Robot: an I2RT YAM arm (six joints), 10 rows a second.
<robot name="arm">
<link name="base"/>
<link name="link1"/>
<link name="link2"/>
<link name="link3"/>
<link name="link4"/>
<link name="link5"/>
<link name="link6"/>
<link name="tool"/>
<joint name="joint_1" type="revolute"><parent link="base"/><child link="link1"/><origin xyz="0 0 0.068" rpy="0 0 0"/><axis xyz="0 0 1"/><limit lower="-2.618" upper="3.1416"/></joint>
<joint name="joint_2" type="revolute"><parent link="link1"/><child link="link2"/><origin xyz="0.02 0.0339 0.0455" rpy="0 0 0"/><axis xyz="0 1 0"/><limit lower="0" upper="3.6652"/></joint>
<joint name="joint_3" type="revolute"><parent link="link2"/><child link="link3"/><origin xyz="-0.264 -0.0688 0" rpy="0 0 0"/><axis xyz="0 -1 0"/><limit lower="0" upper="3.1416"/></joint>
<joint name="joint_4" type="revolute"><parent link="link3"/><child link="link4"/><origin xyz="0.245 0.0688 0.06" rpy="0 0 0"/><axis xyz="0 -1 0"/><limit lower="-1.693" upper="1.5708"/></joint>
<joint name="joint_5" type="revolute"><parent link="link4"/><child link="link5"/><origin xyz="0.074 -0.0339 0.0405" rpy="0 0 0"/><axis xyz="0 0 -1"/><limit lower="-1.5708" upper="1.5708"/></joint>
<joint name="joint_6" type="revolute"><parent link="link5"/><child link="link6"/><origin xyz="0.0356 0 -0.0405" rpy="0 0 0"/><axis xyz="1 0 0"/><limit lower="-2.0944" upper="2.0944"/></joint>
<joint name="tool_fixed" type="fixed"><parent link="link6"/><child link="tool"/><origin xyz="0 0 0" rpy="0 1.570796 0"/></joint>
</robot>
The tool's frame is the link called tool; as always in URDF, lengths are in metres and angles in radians.
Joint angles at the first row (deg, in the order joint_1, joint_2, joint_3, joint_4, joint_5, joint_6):
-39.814, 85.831, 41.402, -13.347, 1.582, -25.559
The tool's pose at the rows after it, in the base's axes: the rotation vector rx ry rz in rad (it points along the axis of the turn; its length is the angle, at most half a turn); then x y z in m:
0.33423 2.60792 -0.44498 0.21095 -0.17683 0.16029
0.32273 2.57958 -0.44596 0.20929 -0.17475 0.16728
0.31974 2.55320 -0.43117 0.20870 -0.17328 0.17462
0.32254 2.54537 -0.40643 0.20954 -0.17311 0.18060
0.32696 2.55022 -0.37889 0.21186 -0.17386 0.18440
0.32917 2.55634 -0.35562 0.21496 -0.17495 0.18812
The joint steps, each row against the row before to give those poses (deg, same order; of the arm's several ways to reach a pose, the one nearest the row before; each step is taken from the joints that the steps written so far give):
-0.012, -1.084, 0.038, -0.157, -0.454, 0.003
0.011, -1.848, -0.218, -0.113, -0.780, -0.106
0.000, -1.474, 0.316, -0.666, -1.206, 0.401
0.001, -0.541, 1.055, -1.594, -1.073, 0.515
0.083, 0.315, 1.391, -1.772, -0.819, 0.498
0.157, 0.536, 1.542, -1.687, -0.620, 0.394

